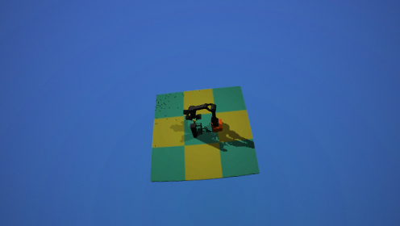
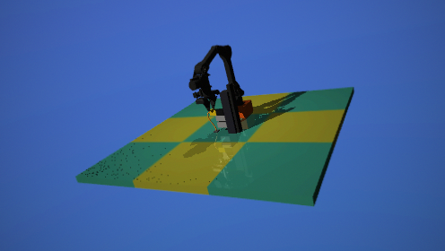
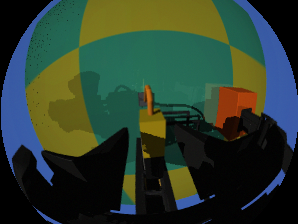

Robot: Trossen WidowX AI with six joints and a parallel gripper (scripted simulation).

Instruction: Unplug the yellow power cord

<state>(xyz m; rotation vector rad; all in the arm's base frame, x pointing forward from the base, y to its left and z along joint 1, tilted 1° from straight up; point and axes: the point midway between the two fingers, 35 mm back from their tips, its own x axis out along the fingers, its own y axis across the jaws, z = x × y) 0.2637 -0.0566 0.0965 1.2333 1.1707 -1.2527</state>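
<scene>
The yellow plug is 30 mm to the left of my gripper tip.
</scene>
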